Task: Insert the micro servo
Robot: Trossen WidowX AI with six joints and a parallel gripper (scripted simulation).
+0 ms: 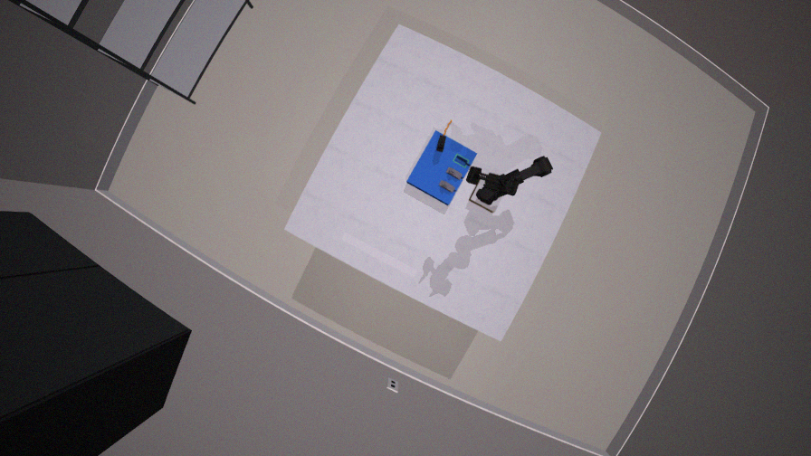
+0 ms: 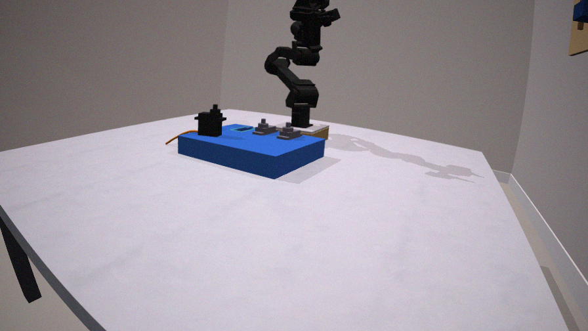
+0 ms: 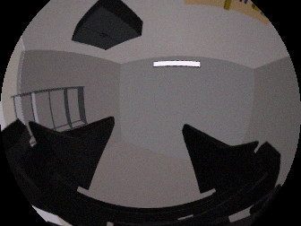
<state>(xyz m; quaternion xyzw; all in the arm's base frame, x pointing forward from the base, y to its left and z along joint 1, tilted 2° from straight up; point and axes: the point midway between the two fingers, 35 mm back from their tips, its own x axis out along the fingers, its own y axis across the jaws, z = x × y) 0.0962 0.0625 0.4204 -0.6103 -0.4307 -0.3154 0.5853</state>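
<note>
Right now my gripper tip is 18 cm short of the blue deck, 7 cm to the left of it and 47 cm above it.
</note>
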